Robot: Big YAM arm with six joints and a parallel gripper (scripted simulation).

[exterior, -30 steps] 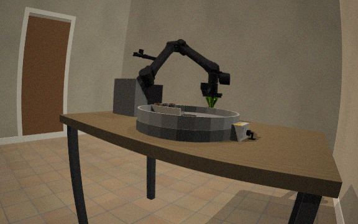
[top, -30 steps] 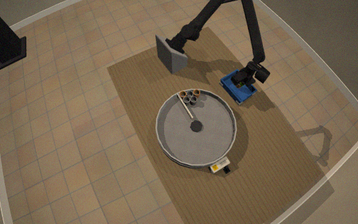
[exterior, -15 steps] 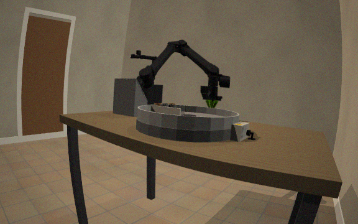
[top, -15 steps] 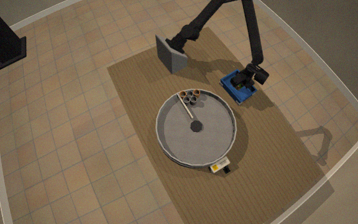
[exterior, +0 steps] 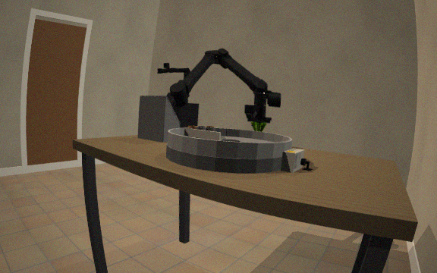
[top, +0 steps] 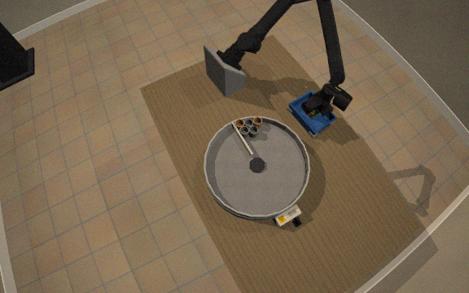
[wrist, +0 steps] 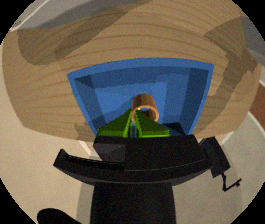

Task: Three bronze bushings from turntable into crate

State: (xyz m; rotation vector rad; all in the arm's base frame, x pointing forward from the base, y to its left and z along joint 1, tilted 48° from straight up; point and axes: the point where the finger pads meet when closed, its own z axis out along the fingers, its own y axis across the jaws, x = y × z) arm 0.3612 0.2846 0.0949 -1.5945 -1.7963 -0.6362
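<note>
My hand is 2 cm past the blue crate and 2 cm above it. Also, from my hand: grey turntable: 10 cm ahead, 37 cm to the right, 1 cm above.
</note>
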